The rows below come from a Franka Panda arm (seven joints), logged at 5 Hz.
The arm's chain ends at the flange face. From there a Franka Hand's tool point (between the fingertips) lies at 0.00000 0.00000 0.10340 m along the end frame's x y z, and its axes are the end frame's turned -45 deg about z.
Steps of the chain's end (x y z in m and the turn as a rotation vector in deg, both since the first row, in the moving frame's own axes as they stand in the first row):
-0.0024 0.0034 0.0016 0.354 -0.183 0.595
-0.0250 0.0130 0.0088 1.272 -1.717 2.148
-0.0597 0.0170 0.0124 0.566 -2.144 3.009
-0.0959 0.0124 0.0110 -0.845 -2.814 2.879
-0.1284 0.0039 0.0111 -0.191 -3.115 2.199
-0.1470 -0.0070 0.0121 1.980 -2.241 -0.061
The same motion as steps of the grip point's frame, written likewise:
-0.0039 0.0000 0.0016 0.380 0.121 0.595
-0.0274 -0.0123 0.0087 2.114 -0.315 2.148
-0.0562 -0.0337 0.0123 1.916 -1.116 3.009
-0.0812 -0.0617 0.0109 1.392 -2.587 2.879
-0.0977 -0.0918 0.0109 2.068 -2.338 2.199
-0.0993 -0.1143 0.0120 2.985 -0.185 -0.061

